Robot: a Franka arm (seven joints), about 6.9 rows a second.
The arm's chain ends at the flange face. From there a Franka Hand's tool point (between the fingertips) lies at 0.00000 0.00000 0.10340 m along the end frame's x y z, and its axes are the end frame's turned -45 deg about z.
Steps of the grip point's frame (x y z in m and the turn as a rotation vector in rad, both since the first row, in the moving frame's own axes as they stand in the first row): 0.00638 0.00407 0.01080 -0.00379 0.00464 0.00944; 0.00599 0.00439 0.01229 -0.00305 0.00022 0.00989; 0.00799 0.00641 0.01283 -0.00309 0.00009 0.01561; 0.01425 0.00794 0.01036 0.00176 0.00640 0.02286; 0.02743 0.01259 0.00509 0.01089 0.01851 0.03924; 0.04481 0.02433 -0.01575 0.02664 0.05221 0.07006; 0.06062 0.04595 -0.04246 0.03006 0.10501 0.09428; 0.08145 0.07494 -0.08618 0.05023 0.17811 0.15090
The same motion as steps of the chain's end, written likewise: 0.00677 -0.00157 0.01080 0.00060 0.00596 0.00944; 0.00710 -0.00134 0.01229 -0.00200 0.00231 0.00989; 0.00995 -0.00134 0.01283 -0.00212 0.00225 0.01561; 0.01534 -0.00387 0.01036 0.00577 0.00328 0.02286; 0.02770 -0.00836 0.00511 0.02079 0.00539 0.03924; 0.04682 -0.00879 -0.01557 0.05576 0.01808 0.07006; 0.06943 -0.00079 -0.04184 0.09551 0.05300 0.09428; 0.10007 0.01123 -0.08442 0.16146 0.09042 0.15090
